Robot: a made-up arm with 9 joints. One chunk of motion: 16 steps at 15 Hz.
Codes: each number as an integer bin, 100 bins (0 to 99) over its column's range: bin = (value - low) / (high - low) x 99, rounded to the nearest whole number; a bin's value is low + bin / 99 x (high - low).
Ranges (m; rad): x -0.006..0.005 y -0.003..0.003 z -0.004..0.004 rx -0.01..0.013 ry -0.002..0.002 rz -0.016..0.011
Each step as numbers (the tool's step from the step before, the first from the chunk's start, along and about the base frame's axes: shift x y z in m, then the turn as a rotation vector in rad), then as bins.
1 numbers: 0.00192 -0.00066 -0.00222 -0.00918 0.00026 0.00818
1 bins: 71 39 22 4 56 89
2 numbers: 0.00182 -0.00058 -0.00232 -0.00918 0.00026 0.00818
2 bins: 70 40 21 4 56 89
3 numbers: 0.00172 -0.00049 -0.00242 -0.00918 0.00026 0.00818
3 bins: 69 41 20 4 56 89
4 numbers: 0.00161 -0.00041 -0.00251 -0.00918 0.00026 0.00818
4 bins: 68 43 18 4 56 89
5 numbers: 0.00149 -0.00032 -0.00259 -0.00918 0.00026 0.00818
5 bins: 67 44 17 4 56 89
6 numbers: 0.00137 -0.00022 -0.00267 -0.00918 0.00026 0.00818
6 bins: 66 46 16 4 56 89
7 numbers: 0.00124 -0.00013 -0.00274 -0.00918 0.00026 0.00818
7 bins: 65 47 16 4 56 89
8 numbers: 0.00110 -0.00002 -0.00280 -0.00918 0.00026 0.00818
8 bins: 64 49 15 4 56 89
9 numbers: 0.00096 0.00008 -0.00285 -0.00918 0.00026 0.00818
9 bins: 63 51 14 4 56 89
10 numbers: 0.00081 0.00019 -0.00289 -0.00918 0.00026 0.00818
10 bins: 61 53 14 4 56 89
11 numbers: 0.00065 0.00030 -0.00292 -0.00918 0.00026 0.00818
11 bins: 60 54 13 4 56 89
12 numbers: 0.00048 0.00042 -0.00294 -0.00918 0.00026 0.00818
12 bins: 58 56 13 4 56 89
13 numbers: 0.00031 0.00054 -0.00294 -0.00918 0.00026 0.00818
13 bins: 57 58 13 4 56 89
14 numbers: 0.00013 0.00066 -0.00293 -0.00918 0.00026 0.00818
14 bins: 55 60 13 4 56 89
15 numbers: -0.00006 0.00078 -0.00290 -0.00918 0.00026 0.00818
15 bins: 53 62 14 4 56 89
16 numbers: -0.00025 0.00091 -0.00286 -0.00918 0.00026 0.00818
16 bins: 52 65 14 4 56 89
